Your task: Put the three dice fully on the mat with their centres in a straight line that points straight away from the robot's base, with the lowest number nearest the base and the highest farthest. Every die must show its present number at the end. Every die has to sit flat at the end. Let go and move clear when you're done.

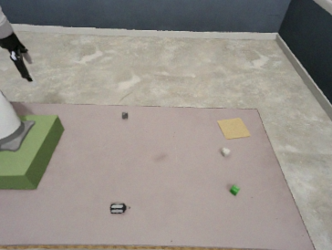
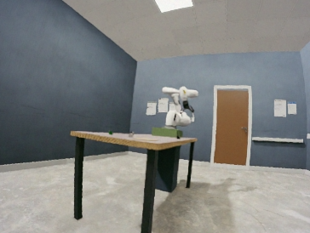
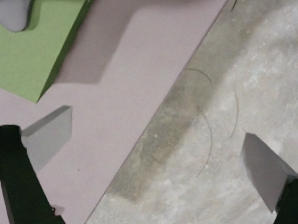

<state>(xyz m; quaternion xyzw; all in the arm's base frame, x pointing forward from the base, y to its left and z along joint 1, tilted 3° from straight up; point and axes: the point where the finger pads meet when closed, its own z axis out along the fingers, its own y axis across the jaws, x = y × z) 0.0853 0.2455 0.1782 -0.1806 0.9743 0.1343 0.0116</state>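
The green die is 940 mm ahead of my hand, 470 mm to the right of it and 260 mm below it. Round my hand: white die: 940 mm ahead, 260 mm to the right, 260 mm below; then mat: 1020 mm ahead, 90 mm to the right, 270 mm below; then black die: 410 mm ahead, 10 mm to the right, 260 mm below.
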